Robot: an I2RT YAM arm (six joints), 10 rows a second.
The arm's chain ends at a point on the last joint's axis. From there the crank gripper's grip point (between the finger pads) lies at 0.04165 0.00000 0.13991 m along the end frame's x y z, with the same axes.
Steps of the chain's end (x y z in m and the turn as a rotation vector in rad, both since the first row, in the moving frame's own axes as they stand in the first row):
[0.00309 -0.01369 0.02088 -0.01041 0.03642 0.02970]
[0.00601 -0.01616 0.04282 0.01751 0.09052 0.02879]
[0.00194 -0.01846 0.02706 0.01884 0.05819 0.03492]
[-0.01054 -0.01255 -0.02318 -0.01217 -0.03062 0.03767]
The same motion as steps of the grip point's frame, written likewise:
[0.00812 -0.01093 0.01926 -0.01041 0.03642 0.02970]
[0.01850 -0.01719 0.03847 0.01751 0.09052 0.02879]
[0.01002 -0.01948 0.02439 0.01884 0.05819 0.03492]
[-0.01490 -0.00935 -0.02199 -0.01217 -0.03062 0.03767]

